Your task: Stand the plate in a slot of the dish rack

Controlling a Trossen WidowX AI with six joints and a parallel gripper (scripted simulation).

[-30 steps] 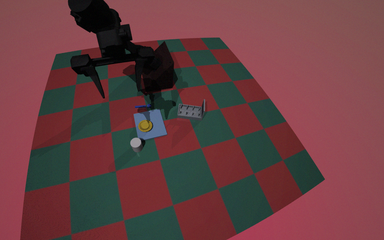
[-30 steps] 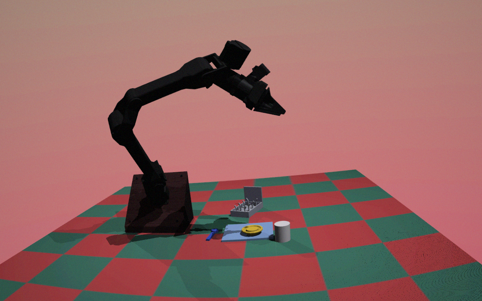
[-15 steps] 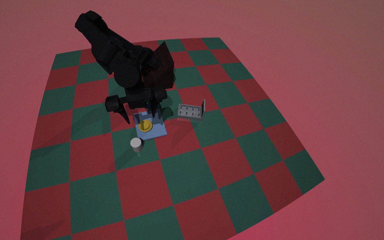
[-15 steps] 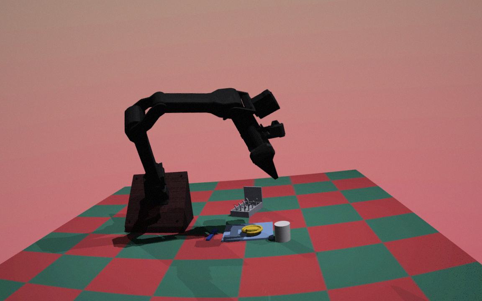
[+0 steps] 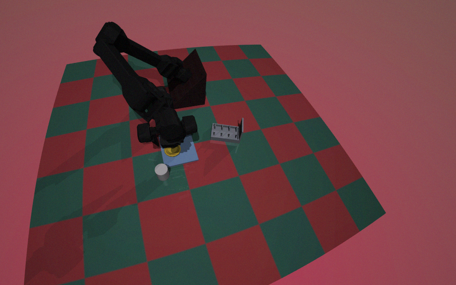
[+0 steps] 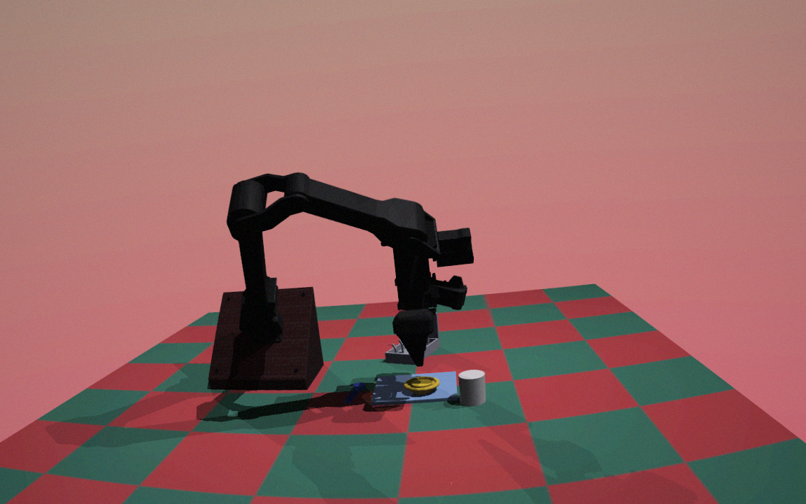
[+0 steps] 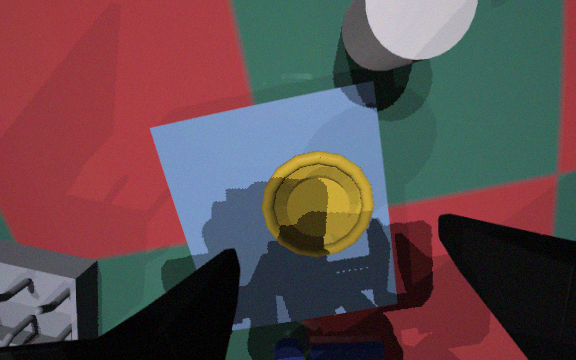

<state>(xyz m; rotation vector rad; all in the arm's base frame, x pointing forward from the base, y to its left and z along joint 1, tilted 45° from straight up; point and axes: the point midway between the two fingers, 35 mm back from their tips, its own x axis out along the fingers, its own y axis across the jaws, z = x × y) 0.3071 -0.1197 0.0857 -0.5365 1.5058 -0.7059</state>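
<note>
My gripper tip is now 5 cm above the yellow plate. Also, from my gripper tip: blue spoon (13 cm behind, 7 cm below, 3 cm to the left); white cup (8 cm ahead, 5 cm to the right, 4 cm below); light blue mat (7 cm below, 3 cm to the left, 2 cm behind).
</note>
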